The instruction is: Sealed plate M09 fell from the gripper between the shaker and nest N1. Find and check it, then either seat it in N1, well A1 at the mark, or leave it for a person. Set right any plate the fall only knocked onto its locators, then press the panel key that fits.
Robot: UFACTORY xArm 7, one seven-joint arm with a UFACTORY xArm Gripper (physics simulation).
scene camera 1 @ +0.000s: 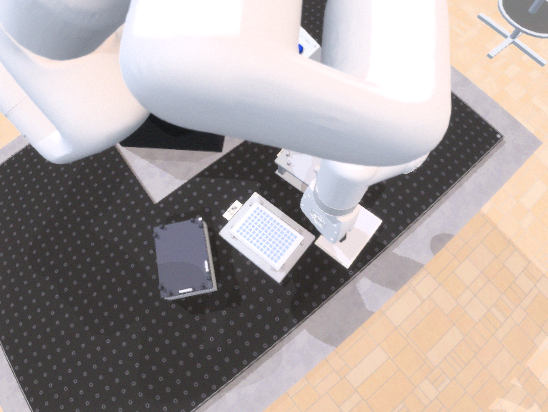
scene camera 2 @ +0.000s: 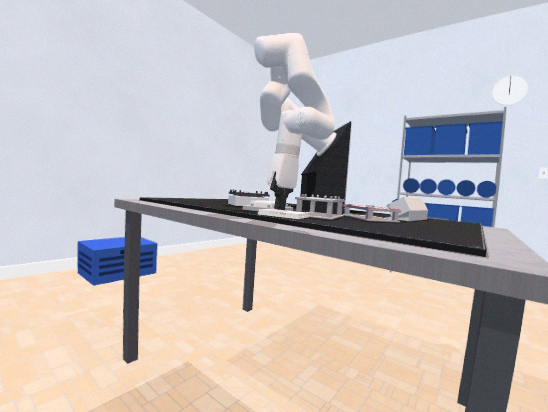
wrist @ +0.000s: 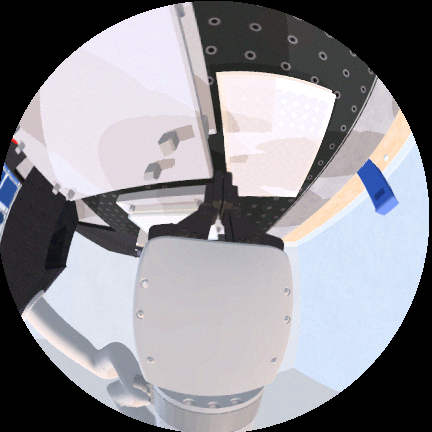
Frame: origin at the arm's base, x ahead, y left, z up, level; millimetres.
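Where they show: gripper, between the fingertips: (scene camera 1: 320, 230) (scene camera 2: 279, 209) (wrist: 220, 180); arm's base, origin of its link: (scene camera 2: 327, 145).
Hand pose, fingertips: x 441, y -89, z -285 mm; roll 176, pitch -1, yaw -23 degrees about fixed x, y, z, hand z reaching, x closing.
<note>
Each offset is from my fingertips to the top centre of the thing. "*": to the spot under its first point.
A pale, flat plate @[dx +55, dy +28, dz +2 mm] (scene camera 1: 366, 229) (scene camera 2: 283, 214) (wrist: 280, 135) lies on the black mat; faint round wells show in the wrist view, but no label or mark is readable. My gripper (scene camera 1: 343, 239) (scene camera 2: 281, 206) (wrist: 220, 180) is shut and empty, with its fingertips low at the plate's edge; contact cannot be told. A raised pale platform @[dx -61, dy +122, dz +56 mm] (scene camera 1: 298, 164) (scene camera 2: 327, 201) (wrist: 115, 115) with small locator pegs stands beside the plate. A plate with blue wells @[dx -92, dy -64, dz +19 mm] (scene camera 1: 267, 237) lies in a grey nest @[dx -93, dy -63, dz +13 mm] (scene camera 1: 250, 253). Which holder is N1 cannot be told. The arm hides part of the bench in scene camera 1.
A dark-topped block @[* dx -209, dy -190, dz +42 mm] (scene camera 1: 181, 257) (scene camera 2: 248, 197) with corner pegs stands beyond the grey nest. A low rack with red lines @[dx -143, dy +283, dz +32 mm] (scene camera 2: 372, 215) and a white wedge-shaped box @[dx -306, dy +434, dz +71 mm] (scene camera 2: 415, 212) stand past the platform. A tall black panel (scene camera 2: 337, 167) stands behind the arm. The mat's edge runs near the pale plate.
</note>
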